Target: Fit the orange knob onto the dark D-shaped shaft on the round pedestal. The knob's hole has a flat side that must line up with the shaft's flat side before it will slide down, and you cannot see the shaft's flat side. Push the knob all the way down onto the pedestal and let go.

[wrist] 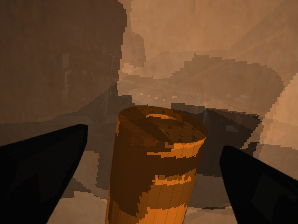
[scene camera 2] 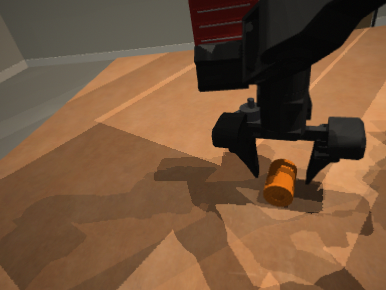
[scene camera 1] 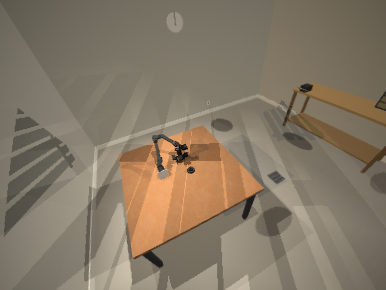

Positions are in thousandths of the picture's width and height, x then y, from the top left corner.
Labels:
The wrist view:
my gripper: 522, 641
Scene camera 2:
my gripper: 729, 619
orange knob: 724, 643

